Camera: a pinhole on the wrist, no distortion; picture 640 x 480 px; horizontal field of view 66.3 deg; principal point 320.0 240.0 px. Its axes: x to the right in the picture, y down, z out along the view. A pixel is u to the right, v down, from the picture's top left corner.
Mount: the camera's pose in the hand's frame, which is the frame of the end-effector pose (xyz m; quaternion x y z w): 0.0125 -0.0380 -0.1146 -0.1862 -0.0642 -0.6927 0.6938
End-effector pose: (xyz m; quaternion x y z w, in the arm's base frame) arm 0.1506 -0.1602 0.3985 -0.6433 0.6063 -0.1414 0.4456
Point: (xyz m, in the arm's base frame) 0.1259 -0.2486 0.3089
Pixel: 131 461
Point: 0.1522 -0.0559 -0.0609
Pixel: 115 217
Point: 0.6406 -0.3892 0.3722
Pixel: outside the picture
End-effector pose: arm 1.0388 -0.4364 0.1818 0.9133 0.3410 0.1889 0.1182
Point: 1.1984 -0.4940 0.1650
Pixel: 157 270
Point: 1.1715 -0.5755 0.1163
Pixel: 149 109
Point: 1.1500 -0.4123 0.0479
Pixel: 430 233
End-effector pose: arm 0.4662 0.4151 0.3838 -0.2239 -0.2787 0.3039 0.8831
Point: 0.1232 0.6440 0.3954
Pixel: 127 73
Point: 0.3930 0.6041 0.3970
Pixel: 130 286
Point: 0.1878 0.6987 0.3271
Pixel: 19 131
